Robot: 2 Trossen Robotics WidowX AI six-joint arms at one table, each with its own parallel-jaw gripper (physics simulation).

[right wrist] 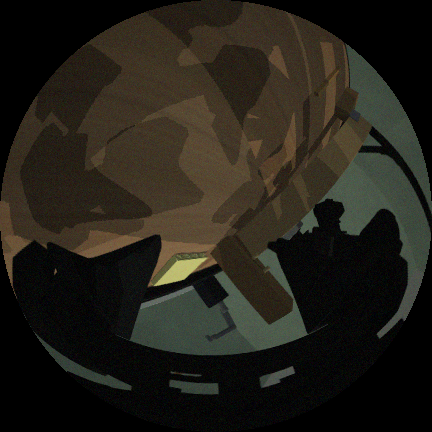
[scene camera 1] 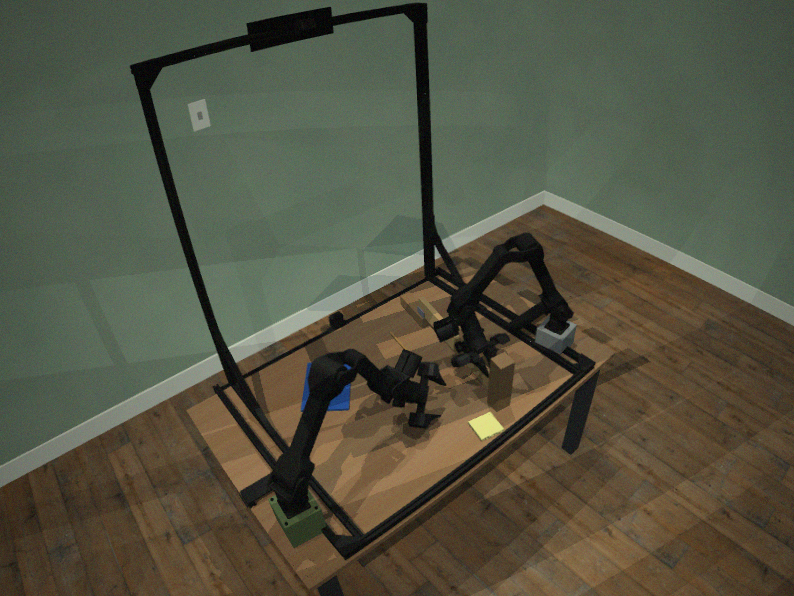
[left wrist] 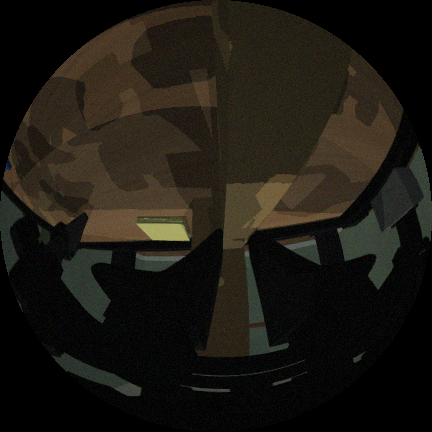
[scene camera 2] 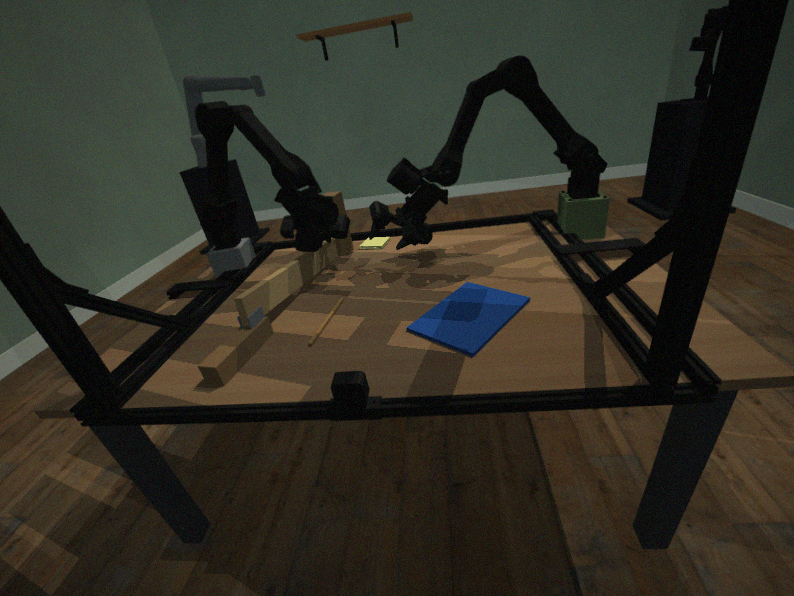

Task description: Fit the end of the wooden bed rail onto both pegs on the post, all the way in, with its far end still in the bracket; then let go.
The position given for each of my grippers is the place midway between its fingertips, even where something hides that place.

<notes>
My left gripper (scene camera 2: 326,242) grips a wooden bed rail (scene camera 2: 268,293). My right gripper (scene camera 2: 383,243) is open, with nothing in its grasp. Also in view: a yellow pad (left wrist: 157,228). A blue mat (scene camera 2: 466,320) rests on the table. Further things: an upright wooden post (scene camera 1: 501,373).
The yellow pad is seen too in the right wrist view (right wrist: 178,266). My left gripper also shows in the right wrist view (right wrist: 268,244), in scene camera 1 (scene camera 1: 491,375) and in the left wrist view (left wrist: 235,234). My right gripper shows as well in the right wrist view (right wrist: 219,243), in scene camera 1 (scene camera 1: 442,400) and in the left wrist view (left wrist: 76,222). The right wrist view does not show the blue mat: it is out of frame.
</notes>
